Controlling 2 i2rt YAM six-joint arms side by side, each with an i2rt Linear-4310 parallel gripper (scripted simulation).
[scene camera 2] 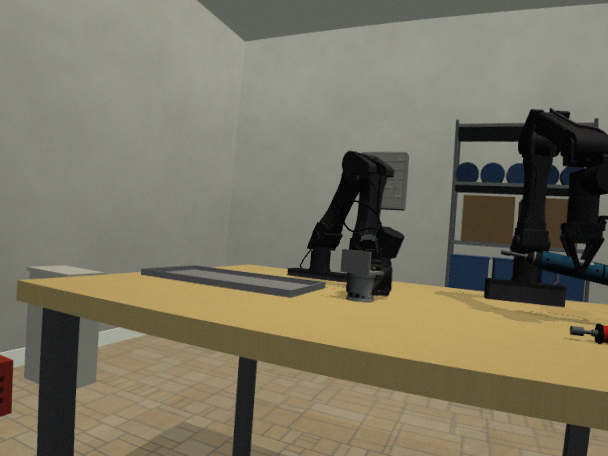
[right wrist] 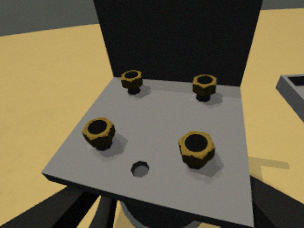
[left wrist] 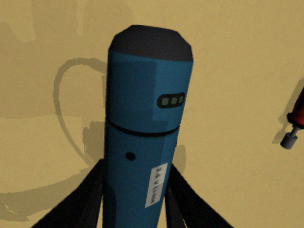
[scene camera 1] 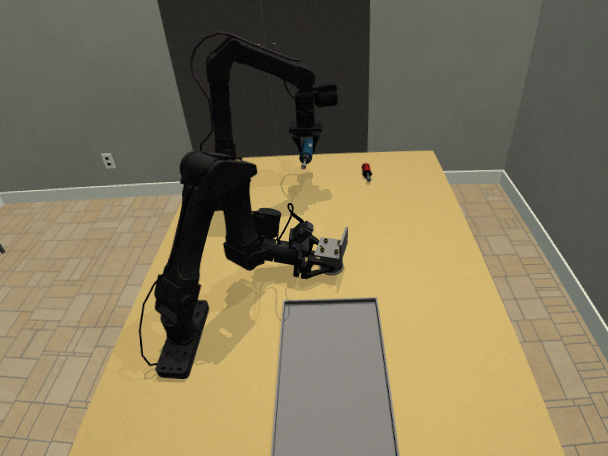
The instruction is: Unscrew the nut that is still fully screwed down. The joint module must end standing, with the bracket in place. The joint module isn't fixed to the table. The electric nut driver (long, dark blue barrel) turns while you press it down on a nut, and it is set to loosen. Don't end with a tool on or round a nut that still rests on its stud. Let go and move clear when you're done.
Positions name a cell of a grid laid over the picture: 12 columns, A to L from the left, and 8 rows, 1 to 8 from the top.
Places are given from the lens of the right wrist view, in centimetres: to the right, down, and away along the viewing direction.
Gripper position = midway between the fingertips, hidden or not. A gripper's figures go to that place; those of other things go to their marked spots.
right gripper (right wrist: G6): 1, 3, 12
bracket (right wrist: G2): 1, -3, 9
nut (right wrist: H6): 1, 1, 5
nut (right wrist: D5): -2, 1, 6
